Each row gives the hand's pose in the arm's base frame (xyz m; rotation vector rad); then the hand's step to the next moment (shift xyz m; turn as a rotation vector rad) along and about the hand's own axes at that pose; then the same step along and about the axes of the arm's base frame.
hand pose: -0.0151 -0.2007 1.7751 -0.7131 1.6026 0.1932
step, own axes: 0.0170 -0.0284 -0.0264 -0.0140 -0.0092 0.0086
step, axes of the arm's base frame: -0.0066 -0.0417 -0.0034 0.0122 0.0018 0.0142
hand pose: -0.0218 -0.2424 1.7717 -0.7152 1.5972 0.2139
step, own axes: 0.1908 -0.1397 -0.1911 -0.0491 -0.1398 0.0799
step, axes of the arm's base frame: -0.0800 -0.2718 -0.1104 0.1440 -0.0520 0.0700
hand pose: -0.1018 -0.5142 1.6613 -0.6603 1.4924 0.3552
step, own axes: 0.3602 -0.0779 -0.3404 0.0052 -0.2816 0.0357
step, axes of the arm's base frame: -0.1983 -0.3293 -0.3224 0.1978 -0.1986 0.0451
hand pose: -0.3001 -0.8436 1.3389 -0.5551 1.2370 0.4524
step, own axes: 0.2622 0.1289 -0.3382 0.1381 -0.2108 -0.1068
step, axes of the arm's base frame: -0.2607 -0.1020 -0.3484 0.0841 -0.2281 -0.1257
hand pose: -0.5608 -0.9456 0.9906 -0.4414 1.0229 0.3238
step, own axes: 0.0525 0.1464 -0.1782 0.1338 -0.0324 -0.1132
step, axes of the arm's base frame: -0.1741 0.0412 -0.1547 -0.0044 -0.0770 -0.1607
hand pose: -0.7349 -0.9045 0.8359 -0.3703 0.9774 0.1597
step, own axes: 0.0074 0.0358 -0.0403 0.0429 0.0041 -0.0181
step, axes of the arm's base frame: -0.0379 0.0177 -0.0348 0.0084 -0.0044 -0.0458
